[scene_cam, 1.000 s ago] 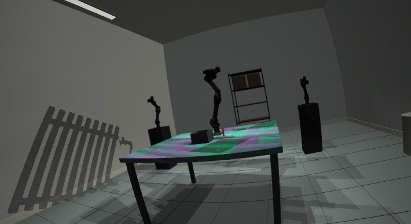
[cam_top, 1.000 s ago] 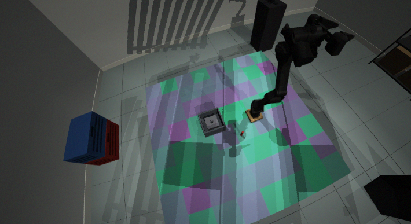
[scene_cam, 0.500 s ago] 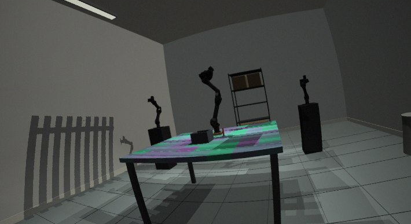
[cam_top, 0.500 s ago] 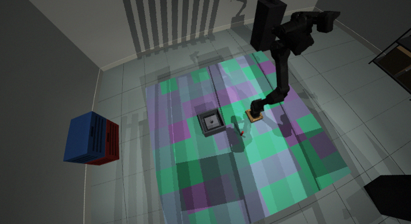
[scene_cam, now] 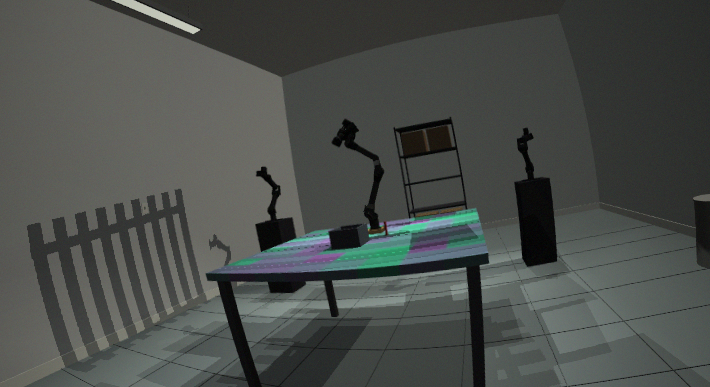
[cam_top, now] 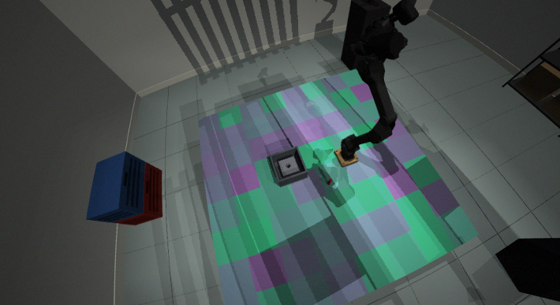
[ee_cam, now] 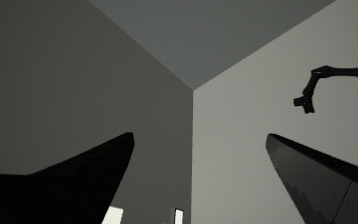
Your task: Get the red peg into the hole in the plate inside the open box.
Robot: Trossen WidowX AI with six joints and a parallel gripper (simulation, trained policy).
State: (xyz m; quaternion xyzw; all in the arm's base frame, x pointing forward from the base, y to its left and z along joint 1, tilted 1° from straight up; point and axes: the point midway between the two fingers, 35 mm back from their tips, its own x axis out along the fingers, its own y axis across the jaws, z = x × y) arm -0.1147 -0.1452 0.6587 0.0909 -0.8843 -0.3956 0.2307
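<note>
Right now the red peg is 310 mm ahead of my gripper tip, 280 mm to the left of it and 650 mm below it. From my gripper tip the other things lie so: dark box (480 mm ahead, 120 mm to the left, 660 mm below); then light grey plate (480 mm ahead, 120 mm to the left, 650 mm below).
</note>
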